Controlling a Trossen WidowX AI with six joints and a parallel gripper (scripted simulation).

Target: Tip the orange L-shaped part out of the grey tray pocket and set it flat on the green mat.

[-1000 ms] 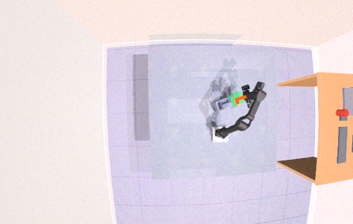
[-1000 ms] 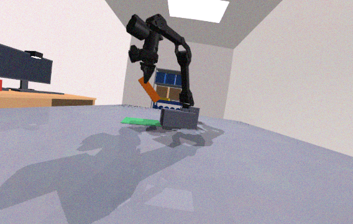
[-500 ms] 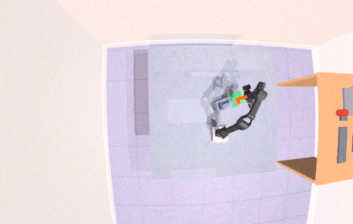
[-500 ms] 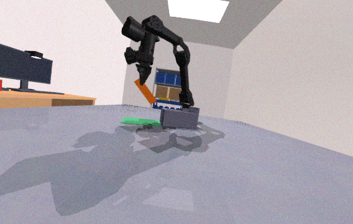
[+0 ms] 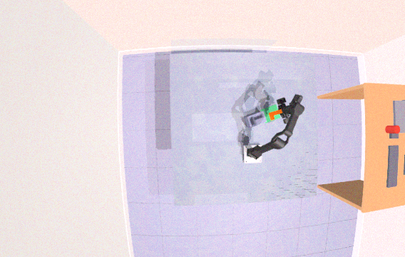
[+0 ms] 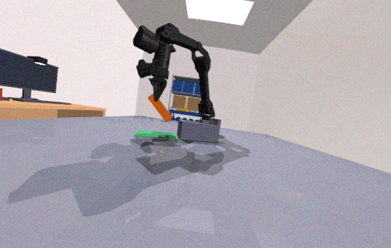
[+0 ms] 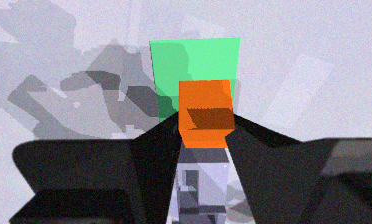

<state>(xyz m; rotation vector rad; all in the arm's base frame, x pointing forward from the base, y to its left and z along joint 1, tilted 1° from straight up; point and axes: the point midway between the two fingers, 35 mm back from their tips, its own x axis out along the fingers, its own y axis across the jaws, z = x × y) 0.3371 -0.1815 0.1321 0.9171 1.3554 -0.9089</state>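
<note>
The green mat is 10 mm behind my gripper tip, 20 mm to the left of it and 140 mm below it. The rest, counted from my gripper tip: orange L-shaped part 30 mm behind, 20 mm to the left, 30 mm below.
</note>
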